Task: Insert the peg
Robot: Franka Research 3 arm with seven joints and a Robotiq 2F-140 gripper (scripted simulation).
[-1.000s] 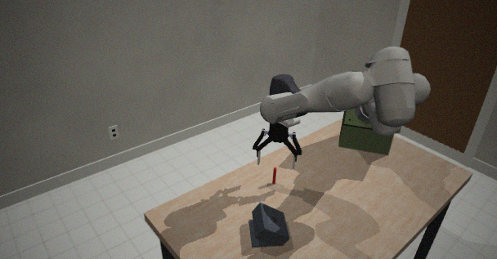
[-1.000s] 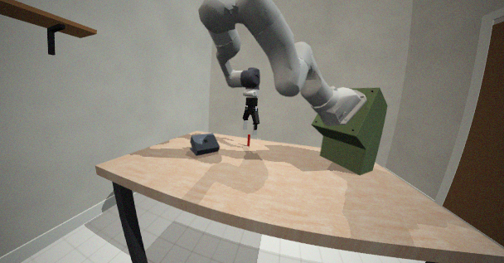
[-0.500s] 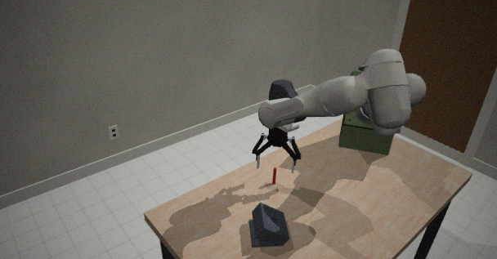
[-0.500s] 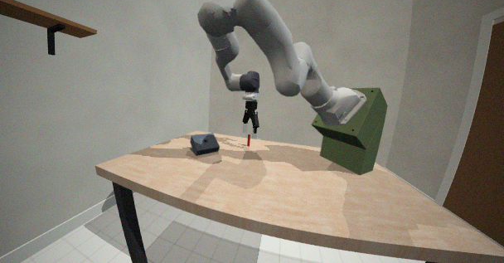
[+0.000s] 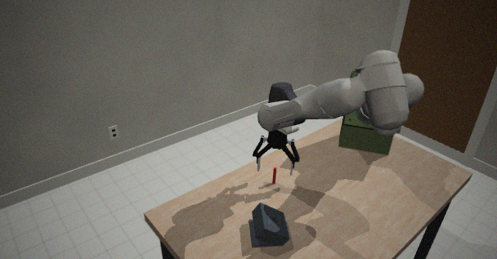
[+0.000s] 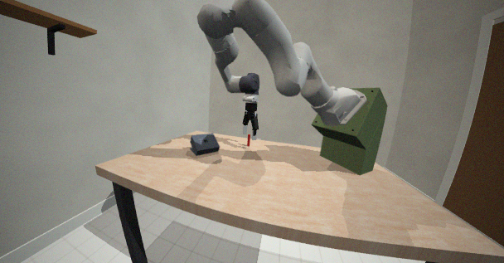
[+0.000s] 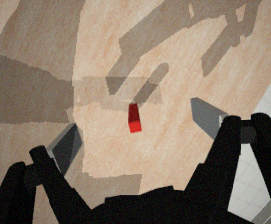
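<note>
Now: the peg 40 mm below my hand.
</note>
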